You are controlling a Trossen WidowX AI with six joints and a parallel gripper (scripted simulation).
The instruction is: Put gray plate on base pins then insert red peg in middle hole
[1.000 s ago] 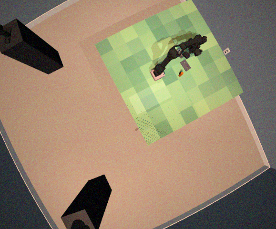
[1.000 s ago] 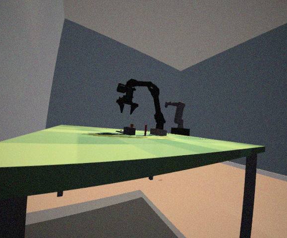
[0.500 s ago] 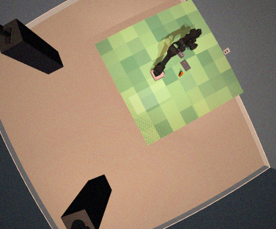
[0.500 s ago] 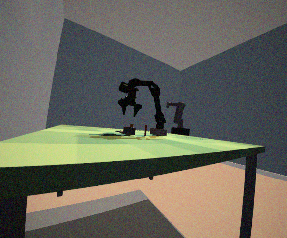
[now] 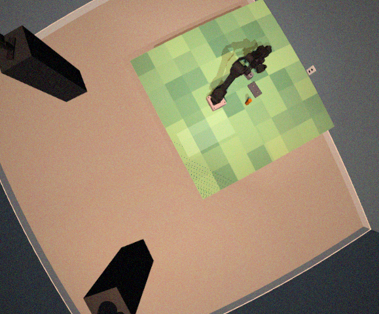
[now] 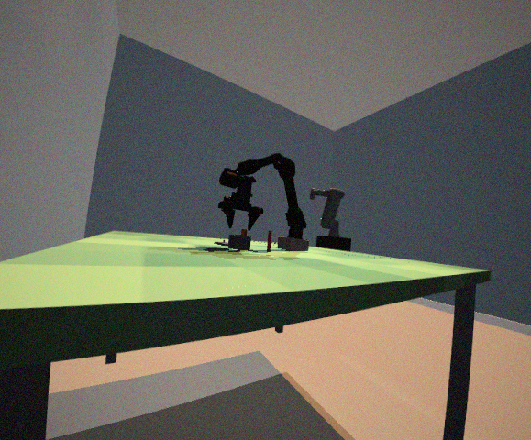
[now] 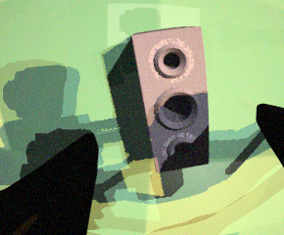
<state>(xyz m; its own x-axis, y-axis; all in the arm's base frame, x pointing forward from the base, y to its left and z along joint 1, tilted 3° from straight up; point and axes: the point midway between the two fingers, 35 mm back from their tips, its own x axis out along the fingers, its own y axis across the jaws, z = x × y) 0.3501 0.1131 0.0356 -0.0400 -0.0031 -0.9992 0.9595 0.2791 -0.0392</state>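
Now: gripper tip 40 mm above the gray plate. The rest, counted from my gripper tip: red peg (120 mm behind, 30 mm to the left, 30 mm below); gray base (10 mm ahead, 140 mm to the right, 70 mm below); orange cylinder (100 mm behind, 220 mm to the right, 30 mm below).
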